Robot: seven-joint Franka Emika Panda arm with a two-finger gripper.
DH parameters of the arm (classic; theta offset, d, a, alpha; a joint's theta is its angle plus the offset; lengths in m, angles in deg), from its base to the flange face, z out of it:
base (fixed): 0 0 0 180
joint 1: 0 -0.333 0 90
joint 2: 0 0 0 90
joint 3: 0 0.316 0.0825 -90
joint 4: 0 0 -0.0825 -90
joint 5: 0 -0.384 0 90
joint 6: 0 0 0.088 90
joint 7: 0 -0.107 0 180
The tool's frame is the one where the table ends.
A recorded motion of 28 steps. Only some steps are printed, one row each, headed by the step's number.
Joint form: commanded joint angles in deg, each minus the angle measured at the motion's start. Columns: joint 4, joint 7, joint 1, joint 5, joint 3, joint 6, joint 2.
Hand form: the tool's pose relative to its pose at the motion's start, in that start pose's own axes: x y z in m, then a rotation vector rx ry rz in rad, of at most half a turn. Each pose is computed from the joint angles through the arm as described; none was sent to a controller.
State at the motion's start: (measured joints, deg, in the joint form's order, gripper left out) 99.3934 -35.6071 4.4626 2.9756 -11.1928 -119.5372 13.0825
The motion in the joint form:
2: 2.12 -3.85 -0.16 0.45 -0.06 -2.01 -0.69
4: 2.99 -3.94 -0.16 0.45 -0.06 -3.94 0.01
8: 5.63 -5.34 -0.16 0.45 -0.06 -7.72 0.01
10: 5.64 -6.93 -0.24 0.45 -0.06 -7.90 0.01
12: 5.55 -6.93 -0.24 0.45 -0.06 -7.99 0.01
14: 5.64 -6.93 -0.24 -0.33 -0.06 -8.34 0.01
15: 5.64 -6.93 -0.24 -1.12 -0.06 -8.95 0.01
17: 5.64 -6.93 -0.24 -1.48 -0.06 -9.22 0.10
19: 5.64 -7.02 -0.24 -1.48 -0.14 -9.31 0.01
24: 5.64 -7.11 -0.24 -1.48 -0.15 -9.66 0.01
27: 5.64 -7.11 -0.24 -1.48 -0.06 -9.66 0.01
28: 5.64 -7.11 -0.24 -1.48 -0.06 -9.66 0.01
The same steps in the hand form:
2: -0.0047 0.0023 0.0062 0.0031 0.0104 0.0610
4: -0.0052 0.0010 0.0179 0.0061 0.0164 0.0604
8: -0.0097 0.0026 0.0328 0.0199 0.0310 0.0825
10: -0.0100 0.0017 0.0326 0.0225 0.0330 0.1089
12: -0.0095 0.0014 0.0317 0.0245 0.0354 0.1089
14: -0.0096 0.0009 0.0318 0.0358 0.0320 0.1169
15: -0.0090 -0.0001 0.0308 0.0511 0.0332 0.1252
17: -0.0087 -0.0006 0.0314 0.0568 0.0327 0.1289
19: -0.0081 0.0001 0.0303 0.0586 0.0352 0.1319
24: -0.0075 -0.0001 0.0297 0.0624 0.0399 0.1337
27: -0.0080 -0.0009 0.0297 0.0629 0.0396 0.1323
28: -0.0080 -0.0009 0.0297 0.0629 0.0396 0.1323

